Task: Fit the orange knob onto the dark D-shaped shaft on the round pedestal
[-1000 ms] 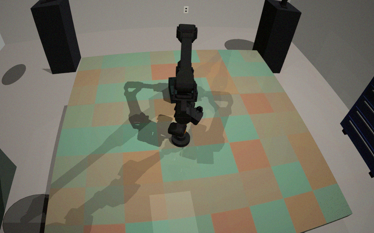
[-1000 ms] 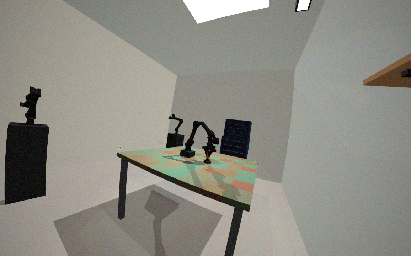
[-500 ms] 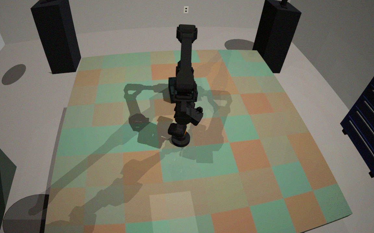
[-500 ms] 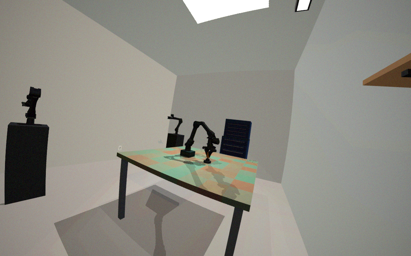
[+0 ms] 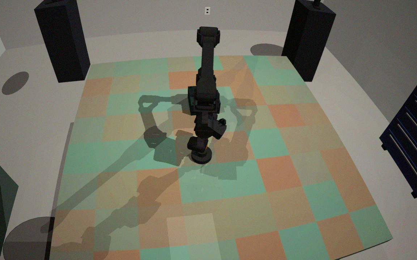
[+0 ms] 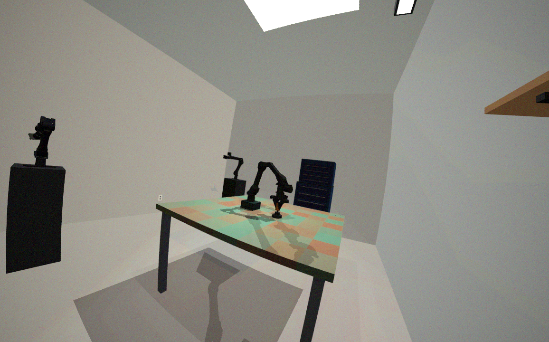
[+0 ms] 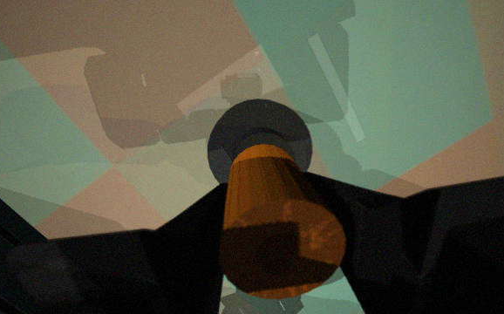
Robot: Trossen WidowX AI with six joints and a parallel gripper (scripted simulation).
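The orange knob is 20 mm above my gripper tip. Also, from my gripper tip: pedestal: 40 mm below.
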